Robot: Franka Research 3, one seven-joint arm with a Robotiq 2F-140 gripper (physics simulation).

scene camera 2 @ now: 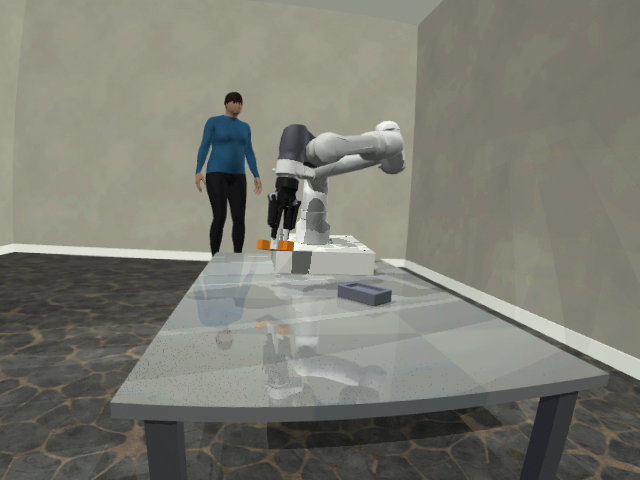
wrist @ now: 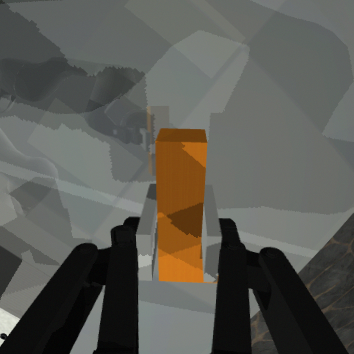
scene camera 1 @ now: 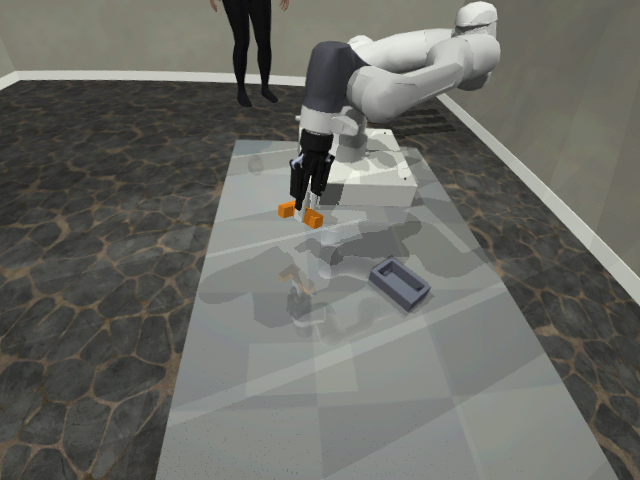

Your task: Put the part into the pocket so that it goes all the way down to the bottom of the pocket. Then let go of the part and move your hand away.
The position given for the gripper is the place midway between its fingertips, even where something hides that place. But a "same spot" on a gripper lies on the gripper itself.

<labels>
gripper: scene camera 2; wrist; scene camera 1 303,218
same spot on gripper: (scene camera 2: 275,211) = (wrist: 296,312)
</labels>
